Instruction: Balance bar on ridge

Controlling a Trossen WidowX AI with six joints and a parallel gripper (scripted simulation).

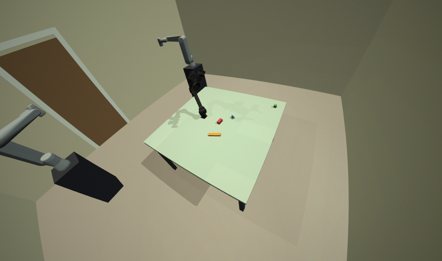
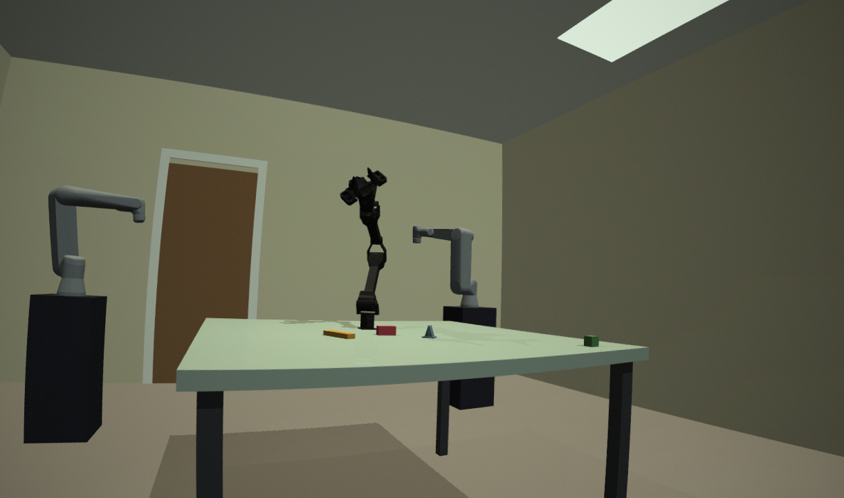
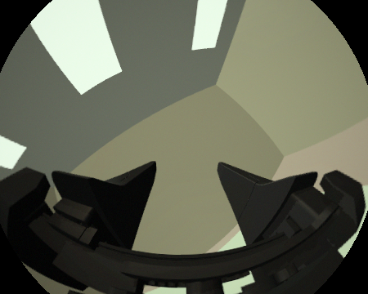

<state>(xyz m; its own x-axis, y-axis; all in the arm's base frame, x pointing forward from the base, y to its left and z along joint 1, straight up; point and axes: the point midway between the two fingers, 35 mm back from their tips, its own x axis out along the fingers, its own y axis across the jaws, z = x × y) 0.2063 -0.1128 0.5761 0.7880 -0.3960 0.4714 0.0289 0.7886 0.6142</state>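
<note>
My gripper tip is now 58 cm above the orange bar, 7 cm to the left of it and 6 cm short of it. Round my gripper tip: red block: 58 cm below, 12 cm to the left, 1 cm ahead; green cube: 63 cm to the left, 58 cm below, 51 cm ahead.
</note>
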